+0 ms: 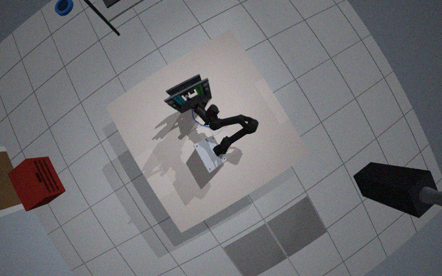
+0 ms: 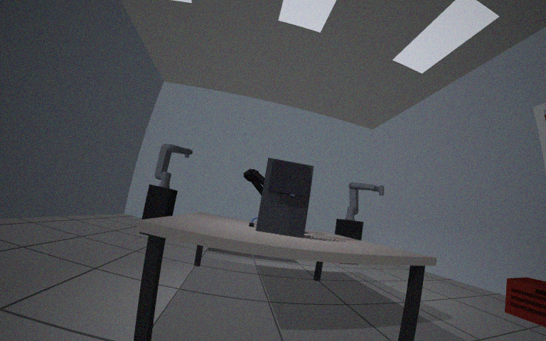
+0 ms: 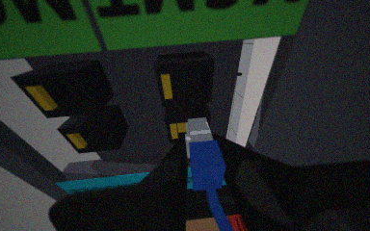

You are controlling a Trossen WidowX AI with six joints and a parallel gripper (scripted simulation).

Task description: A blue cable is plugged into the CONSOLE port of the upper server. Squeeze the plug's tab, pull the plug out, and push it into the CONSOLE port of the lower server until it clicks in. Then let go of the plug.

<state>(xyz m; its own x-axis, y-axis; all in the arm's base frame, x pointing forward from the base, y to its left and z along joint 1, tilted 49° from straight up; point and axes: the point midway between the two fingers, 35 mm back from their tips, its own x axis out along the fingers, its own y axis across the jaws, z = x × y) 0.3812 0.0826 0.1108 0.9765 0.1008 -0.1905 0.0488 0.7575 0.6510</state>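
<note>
Right now my gripper tip is right at the blue plug.
</note>
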